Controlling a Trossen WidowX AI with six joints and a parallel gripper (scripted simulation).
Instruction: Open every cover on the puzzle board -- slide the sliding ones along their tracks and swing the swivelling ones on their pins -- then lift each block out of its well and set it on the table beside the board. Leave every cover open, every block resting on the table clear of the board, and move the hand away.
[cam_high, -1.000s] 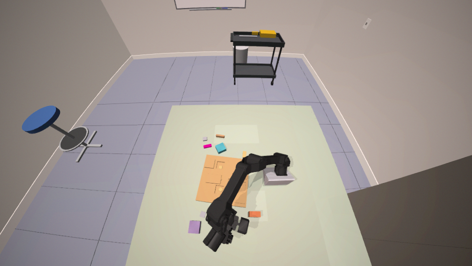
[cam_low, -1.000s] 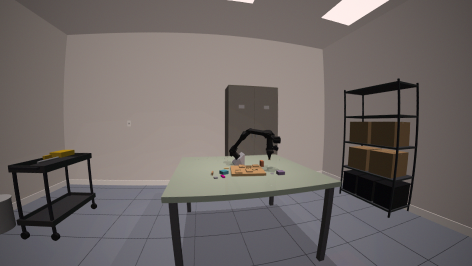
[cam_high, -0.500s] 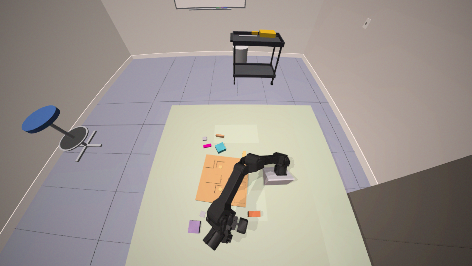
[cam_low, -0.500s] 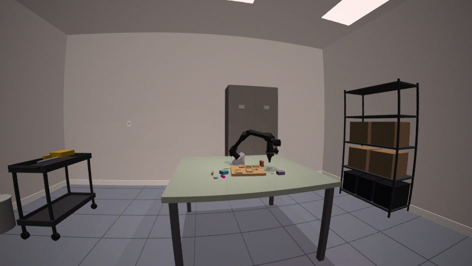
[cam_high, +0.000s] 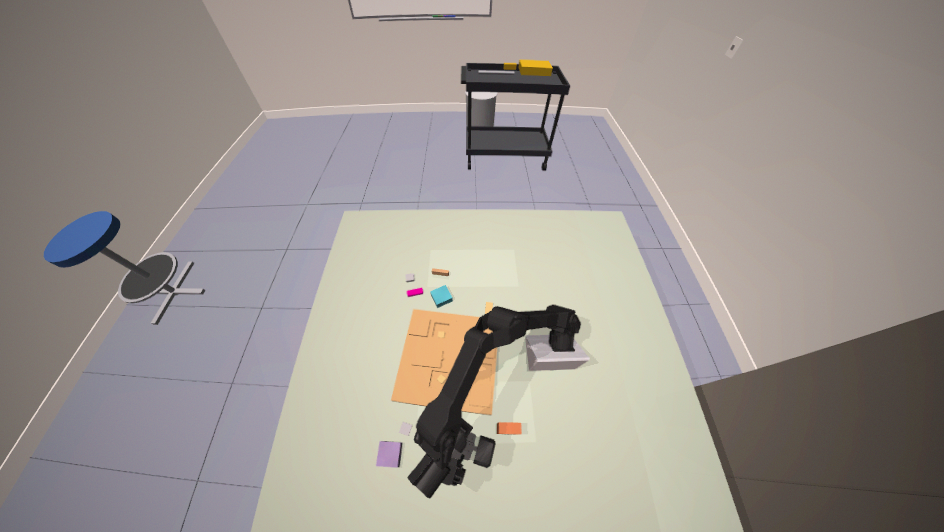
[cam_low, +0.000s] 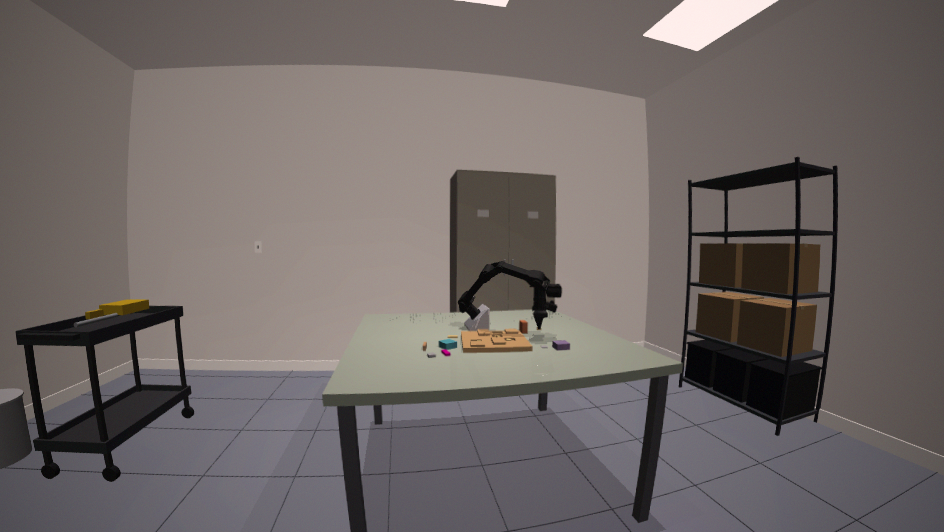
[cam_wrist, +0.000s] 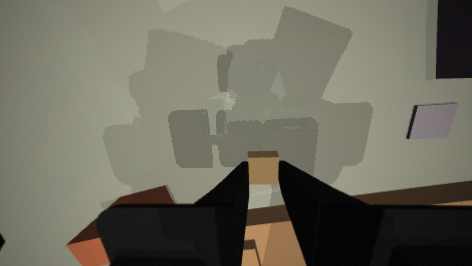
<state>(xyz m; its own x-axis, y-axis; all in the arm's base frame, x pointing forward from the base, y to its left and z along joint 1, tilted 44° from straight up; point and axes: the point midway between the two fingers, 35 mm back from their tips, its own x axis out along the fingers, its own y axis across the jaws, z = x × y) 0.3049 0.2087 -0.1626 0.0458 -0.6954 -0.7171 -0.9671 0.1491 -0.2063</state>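
The orange block is 140 mm behind my gripper tip, 40 mm to the right of it and 20 mm below it. Also, from my gripper tip: purple block 180 mm ahead, 40 mm to the left, 40 mm below; magenta bar 460 mm to the right, 180 mm ahead, 50 mm below; teal block 450 mm to the right, 80 mm ahead, 40 mm below.
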